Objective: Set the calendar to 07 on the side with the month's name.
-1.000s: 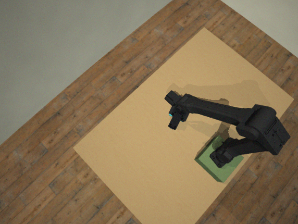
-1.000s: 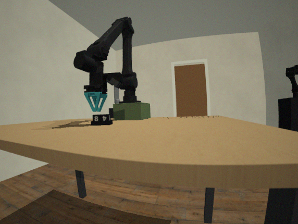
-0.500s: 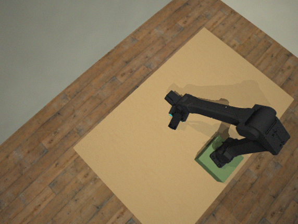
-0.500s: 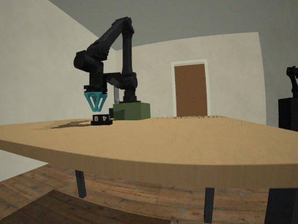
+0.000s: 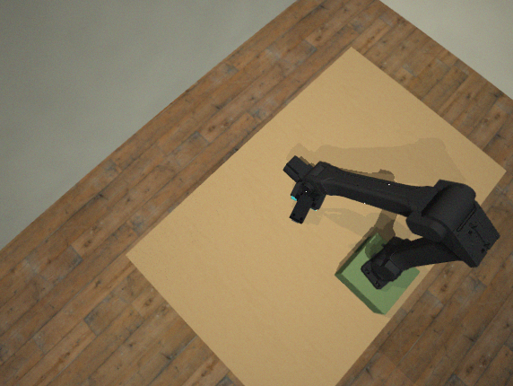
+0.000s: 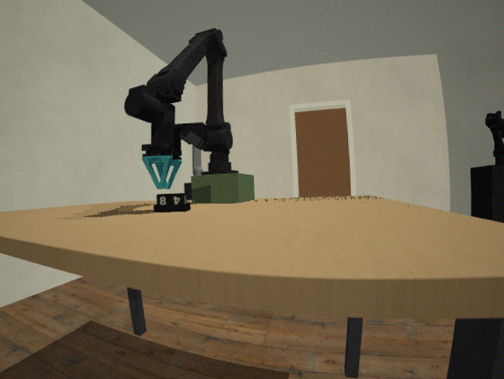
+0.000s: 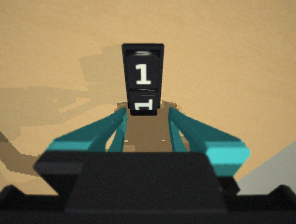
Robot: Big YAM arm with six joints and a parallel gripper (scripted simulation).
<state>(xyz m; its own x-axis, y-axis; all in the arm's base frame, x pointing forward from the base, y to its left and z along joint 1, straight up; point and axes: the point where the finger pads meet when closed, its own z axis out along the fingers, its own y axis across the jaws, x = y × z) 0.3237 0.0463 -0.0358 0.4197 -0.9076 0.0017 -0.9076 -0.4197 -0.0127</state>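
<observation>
Right now the digit cube is 4 cm below my hand. Round my hand: black calendar tray (5 cm below, 1 cm to the left, 1 cm behind).
</observation>
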